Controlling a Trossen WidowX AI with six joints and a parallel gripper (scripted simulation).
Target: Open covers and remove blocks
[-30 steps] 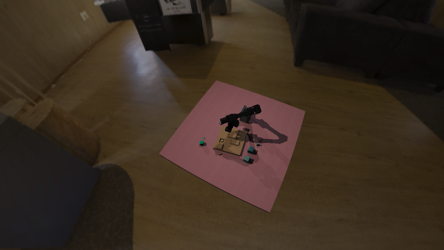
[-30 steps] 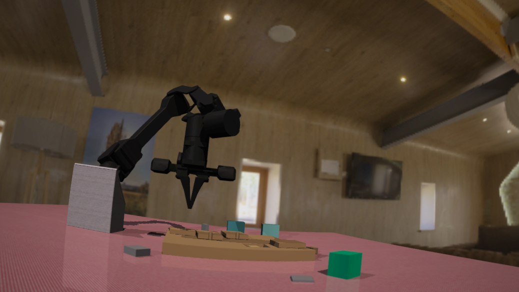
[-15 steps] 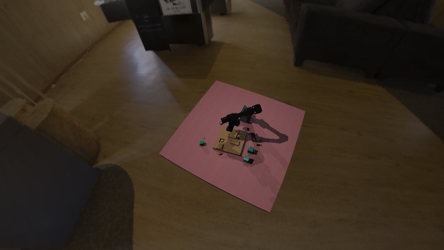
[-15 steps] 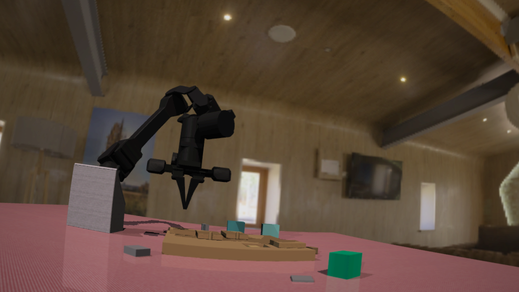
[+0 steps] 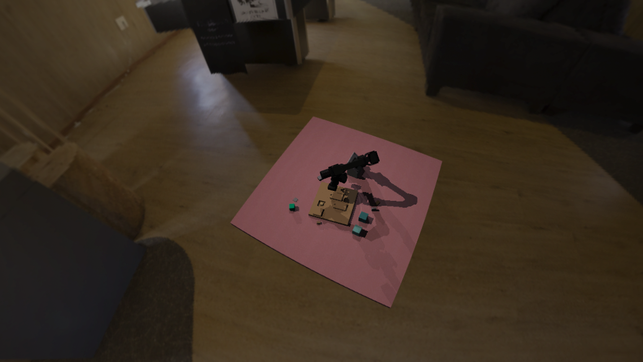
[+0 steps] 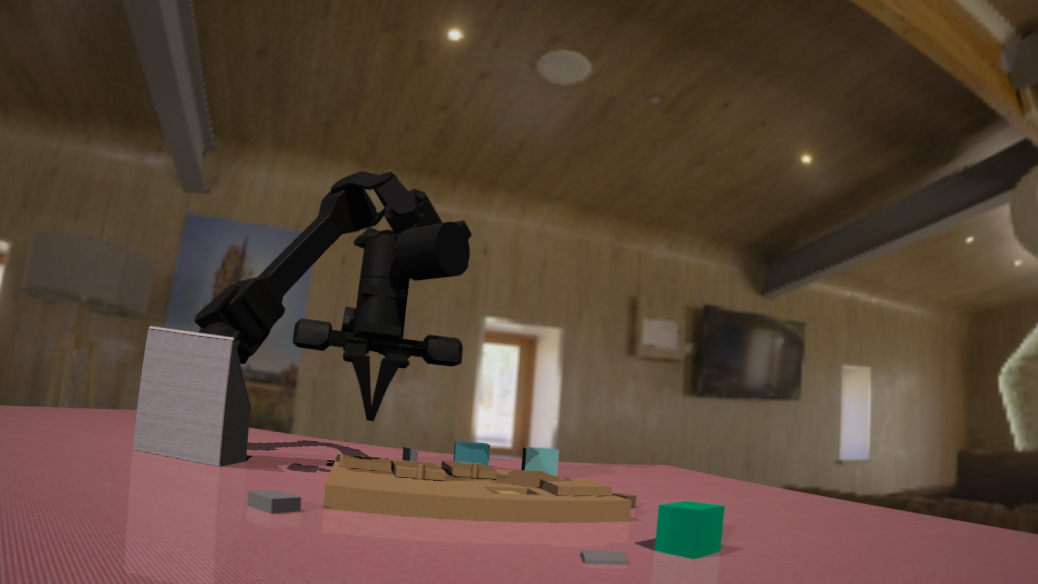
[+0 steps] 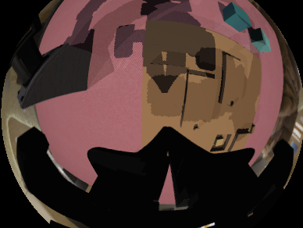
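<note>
Now: the puzzle board 110 mm ahead of my gripper tip, 60 mm below it and 30 mm to the left of it. From my gripper tip the other things lie so: dark teal block: 290 mm to the left, 110 mm ahead, 50 mm below; then grey piece: 330 mm to the left, 60 mm below, 10 mm ahead; then orange piece: 320 mm to the left, 80 mm below, 50 mm behind.
</note>
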